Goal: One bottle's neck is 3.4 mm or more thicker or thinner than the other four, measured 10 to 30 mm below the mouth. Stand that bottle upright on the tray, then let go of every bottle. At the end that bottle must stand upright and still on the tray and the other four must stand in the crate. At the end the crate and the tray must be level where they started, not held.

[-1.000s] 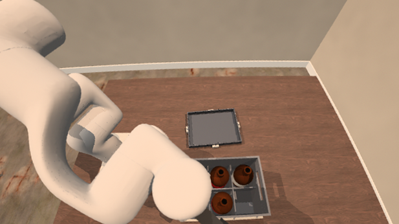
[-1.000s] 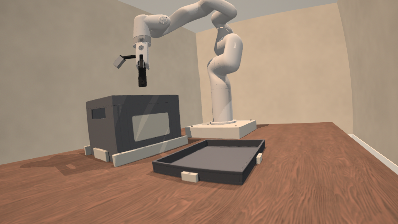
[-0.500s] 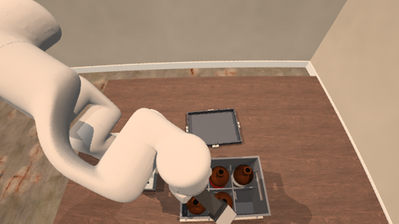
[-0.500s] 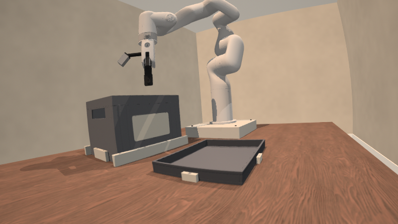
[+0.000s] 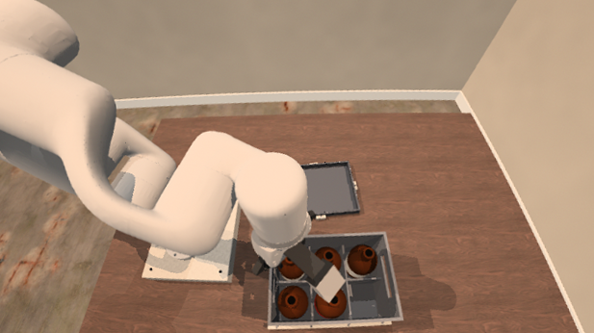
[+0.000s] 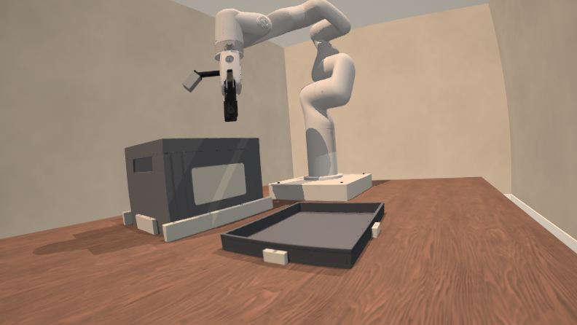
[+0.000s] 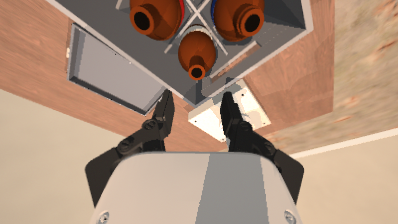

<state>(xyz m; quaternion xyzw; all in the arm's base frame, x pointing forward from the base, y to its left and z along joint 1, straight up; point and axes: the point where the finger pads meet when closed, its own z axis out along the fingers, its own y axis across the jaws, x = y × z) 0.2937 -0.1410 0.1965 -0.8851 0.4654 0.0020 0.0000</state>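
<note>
Right now my hand is 9 cm short of the brown bottle, 1 cm to the left of it and 15 cm above it. Round my hand: dark tray 13 cm ahead, 23 cm to the left, 23 cm below; then dark grey crate 8 cm ahead, 6 cm to the right, 16 cm below.
</note>
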